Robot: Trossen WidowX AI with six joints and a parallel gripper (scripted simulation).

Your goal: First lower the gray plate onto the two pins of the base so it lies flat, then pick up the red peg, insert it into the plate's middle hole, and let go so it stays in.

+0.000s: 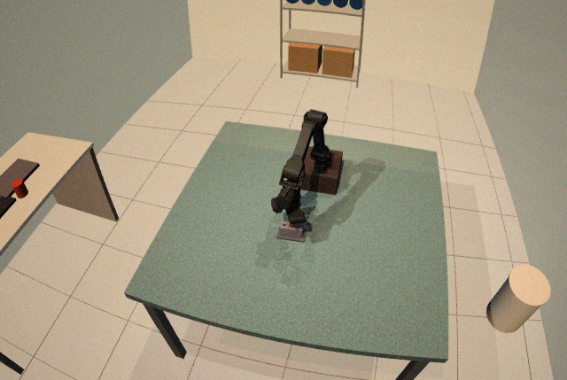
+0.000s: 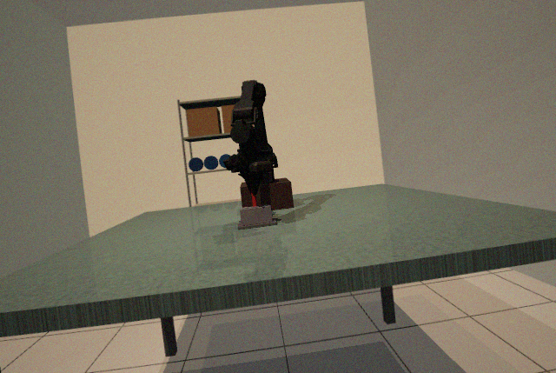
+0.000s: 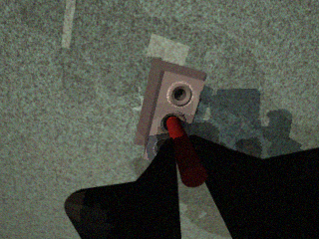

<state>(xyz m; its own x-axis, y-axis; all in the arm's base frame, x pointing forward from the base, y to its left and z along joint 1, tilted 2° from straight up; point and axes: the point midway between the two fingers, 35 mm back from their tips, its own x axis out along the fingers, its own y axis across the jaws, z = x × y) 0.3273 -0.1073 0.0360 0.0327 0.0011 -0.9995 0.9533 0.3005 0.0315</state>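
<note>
Now: gripper tip right at the red peg. The rest, counted from my gripper tip: gray plate: 50 mm below; base: 90 mm below.
</note>
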